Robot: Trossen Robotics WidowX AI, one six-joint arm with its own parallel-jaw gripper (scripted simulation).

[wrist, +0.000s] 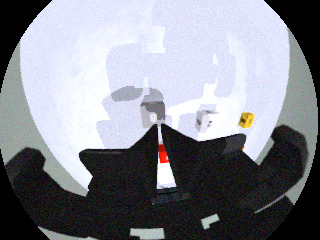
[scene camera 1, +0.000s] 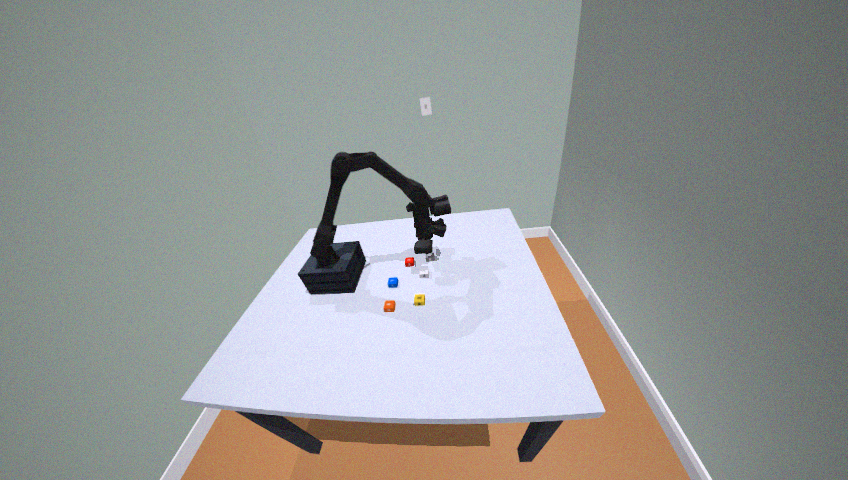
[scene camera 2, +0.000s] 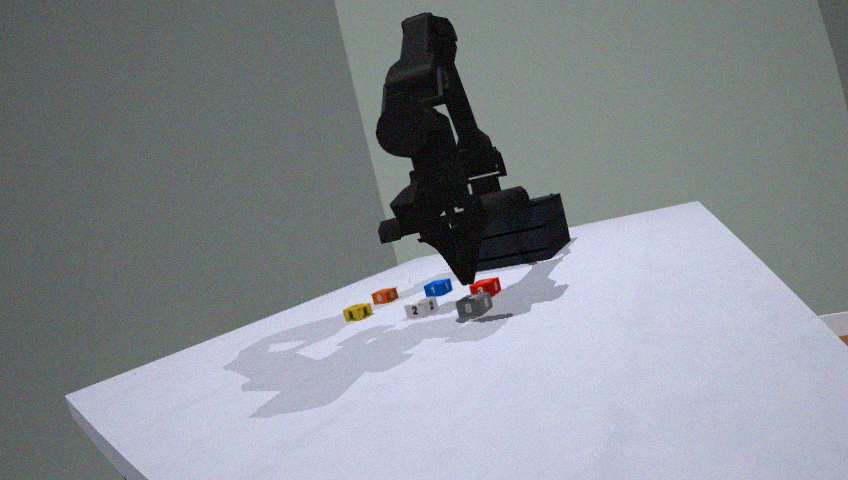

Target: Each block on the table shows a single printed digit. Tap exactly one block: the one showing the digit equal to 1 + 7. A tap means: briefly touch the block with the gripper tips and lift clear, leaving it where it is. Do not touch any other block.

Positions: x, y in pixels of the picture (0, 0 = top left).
Scene:
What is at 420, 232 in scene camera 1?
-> The gripper.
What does the gripper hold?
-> Nothing.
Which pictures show the gripper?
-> The wrist view, scene camera 1 and scene camera 2: all of them.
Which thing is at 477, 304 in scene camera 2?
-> A grey block.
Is the gripper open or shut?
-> Shut.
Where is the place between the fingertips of the gripper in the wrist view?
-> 159, 127

